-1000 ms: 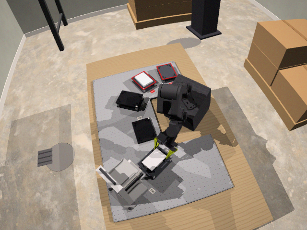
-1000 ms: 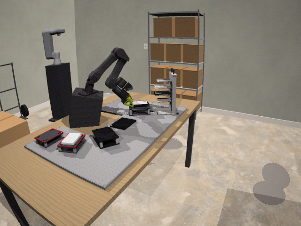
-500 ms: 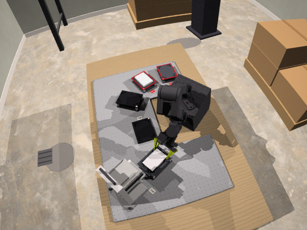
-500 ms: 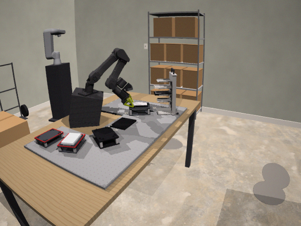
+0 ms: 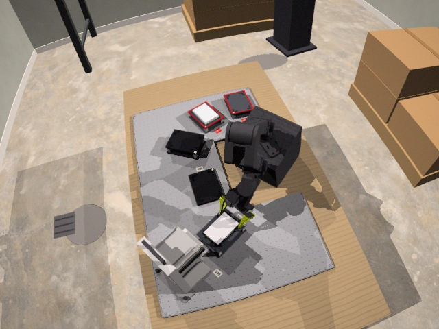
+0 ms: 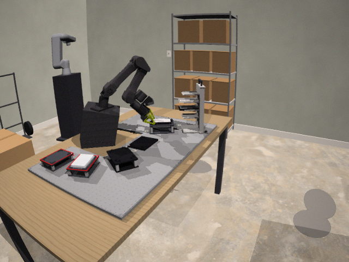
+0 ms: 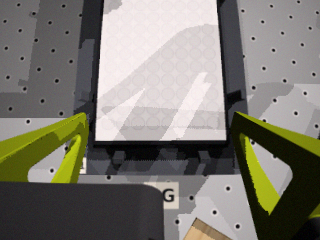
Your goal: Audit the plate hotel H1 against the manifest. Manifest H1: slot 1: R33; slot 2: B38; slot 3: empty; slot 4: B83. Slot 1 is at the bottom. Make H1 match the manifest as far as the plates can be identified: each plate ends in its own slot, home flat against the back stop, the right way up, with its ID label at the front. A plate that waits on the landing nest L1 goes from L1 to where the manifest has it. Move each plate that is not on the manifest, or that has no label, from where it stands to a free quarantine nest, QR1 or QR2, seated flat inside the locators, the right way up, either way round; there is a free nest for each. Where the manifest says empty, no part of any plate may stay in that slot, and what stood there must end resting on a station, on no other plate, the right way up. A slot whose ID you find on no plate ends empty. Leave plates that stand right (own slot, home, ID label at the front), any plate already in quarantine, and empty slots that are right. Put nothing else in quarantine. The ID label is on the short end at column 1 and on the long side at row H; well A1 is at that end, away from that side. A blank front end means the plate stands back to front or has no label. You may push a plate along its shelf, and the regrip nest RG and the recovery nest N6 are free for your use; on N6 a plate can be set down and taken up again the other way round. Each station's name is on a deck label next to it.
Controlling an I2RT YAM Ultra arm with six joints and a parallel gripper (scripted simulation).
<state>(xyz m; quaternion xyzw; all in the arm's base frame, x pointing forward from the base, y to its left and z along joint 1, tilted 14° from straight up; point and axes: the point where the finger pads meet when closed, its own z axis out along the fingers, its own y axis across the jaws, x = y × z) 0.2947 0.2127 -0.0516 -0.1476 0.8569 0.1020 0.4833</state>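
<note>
The regrip nest is 50 mm ahead of my hand, 20 mm to the left of it and 20 mm below it. Also, from my hand: RG deck label 50 mm behind, 20 mm to the right, 70 mm below; H1 deck label 140 mm ahead, 160 mm to the left, 70 mm below; dark well plate 220 mm ahead, 80 mm to the left, 90 mm above.
</note>
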